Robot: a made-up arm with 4 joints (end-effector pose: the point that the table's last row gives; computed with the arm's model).
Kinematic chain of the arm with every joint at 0, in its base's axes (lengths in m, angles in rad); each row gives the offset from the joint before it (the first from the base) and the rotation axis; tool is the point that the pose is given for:
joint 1: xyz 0 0 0.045 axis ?
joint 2: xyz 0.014 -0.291 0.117 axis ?
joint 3: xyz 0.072 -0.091 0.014 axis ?
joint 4: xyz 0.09 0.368 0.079 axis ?
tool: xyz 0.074 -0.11 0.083
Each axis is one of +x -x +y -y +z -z.
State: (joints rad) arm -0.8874 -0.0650 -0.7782 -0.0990
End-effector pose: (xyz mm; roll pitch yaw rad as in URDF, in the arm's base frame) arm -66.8 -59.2 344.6 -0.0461 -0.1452 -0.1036
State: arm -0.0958 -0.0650 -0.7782 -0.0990
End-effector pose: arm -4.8 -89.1 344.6 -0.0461 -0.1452 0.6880
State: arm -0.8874 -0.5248 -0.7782 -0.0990
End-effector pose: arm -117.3 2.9 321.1 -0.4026 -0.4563 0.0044
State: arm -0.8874 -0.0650 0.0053 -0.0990
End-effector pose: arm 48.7 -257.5 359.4 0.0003 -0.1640 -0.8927
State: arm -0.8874 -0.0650 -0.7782 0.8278
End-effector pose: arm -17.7 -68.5 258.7 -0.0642 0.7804 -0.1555
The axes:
joint 1: +z
joint 2: +y
joint 3: -z
joint 4: +y

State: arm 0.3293 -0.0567 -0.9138 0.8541
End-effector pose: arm 20.5 -61.8 253.0 -0.0657 0.8184 1.1943
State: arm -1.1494 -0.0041 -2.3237 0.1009
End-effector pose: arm -485.3 24.2 329.2 -0.0030 0.1037 1.1740
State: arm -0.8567 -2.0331 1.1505 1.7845
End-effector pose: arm -417.3 -157.6 492.6 1.0660 -0.3666 -0.6478
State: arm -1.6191 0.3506 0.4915 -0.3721
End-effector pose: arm -232.9 -359.5 241.7 -0.1631 -0.0594 -2.0752
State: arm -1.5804 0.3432 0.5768 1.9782
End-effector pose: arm -243.5 -317.4 44.4 -2.8590 0.8524 1.2267
